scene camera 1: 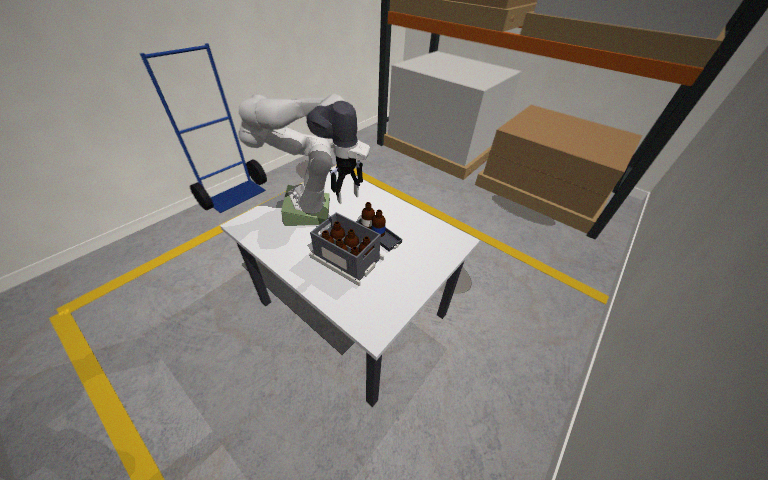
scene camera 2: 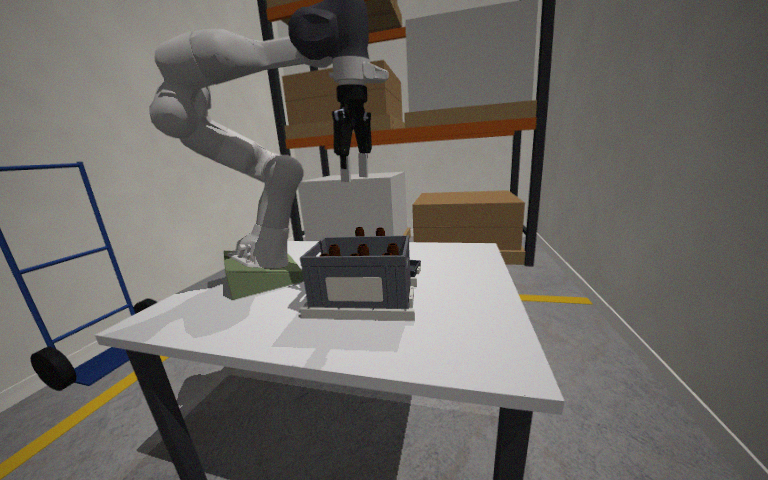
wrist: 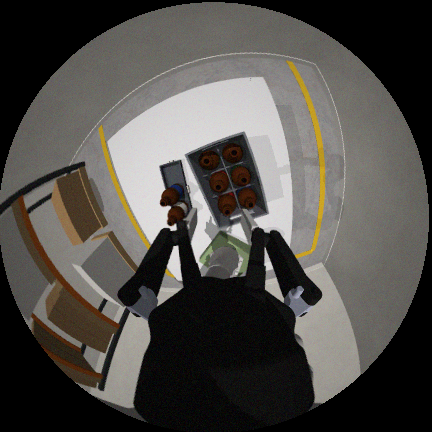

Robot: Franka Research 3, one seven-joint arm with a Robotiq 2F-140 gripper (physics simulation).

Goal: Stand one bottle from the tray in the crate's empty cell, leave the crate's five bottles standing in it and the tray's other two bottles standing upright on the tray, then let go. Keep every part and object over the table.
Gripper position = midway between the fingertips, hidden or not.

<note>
In view: my gripper (scene camera 2: 355, 179) and a pale crate rail (scene camera 2: 313, 312).
My gripper shows as well in scene camera 1 (scene camera 1: 347, 198) and in the wrist view (wrist: 218, 215).
</note>
